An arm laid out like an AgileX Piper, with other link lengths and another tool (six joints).
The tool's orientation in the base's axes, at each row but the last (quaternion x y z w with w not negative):
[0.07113 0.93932 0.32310 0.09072]
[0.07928 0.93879 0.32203 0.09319]
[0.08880 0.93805 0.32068 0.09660]
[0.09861 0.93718 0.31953 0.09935]
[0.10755 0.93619 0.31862 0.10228]
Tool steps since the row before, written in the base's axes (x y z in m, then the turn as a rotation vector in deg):
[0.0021 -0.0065 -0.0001 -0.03 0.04 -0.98]
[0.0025 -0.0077 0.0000 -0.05 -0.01 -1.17]
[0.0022 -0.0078 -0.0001 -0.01 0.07 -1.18]
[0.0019 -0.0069 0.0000 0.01 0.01 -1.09]
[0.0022 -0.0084 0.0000 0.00 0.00 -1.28]
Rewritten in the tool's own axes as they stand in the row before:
[-0.0033 -0.0050 -0.0033 0.16 -0.58 0.78]
[-0.0040 -0.0058 -0.0040 0.19 -0.74 0.89]
[-0.0039 -0.0059 -0.0040 0.17 -0.68 0.95]
[-0.0035 -0.0051 -0.0035 0.13 -0.67 0.85]
[-0.0043 -0.0062 -0.0043 0.16 -0.79 0.99]

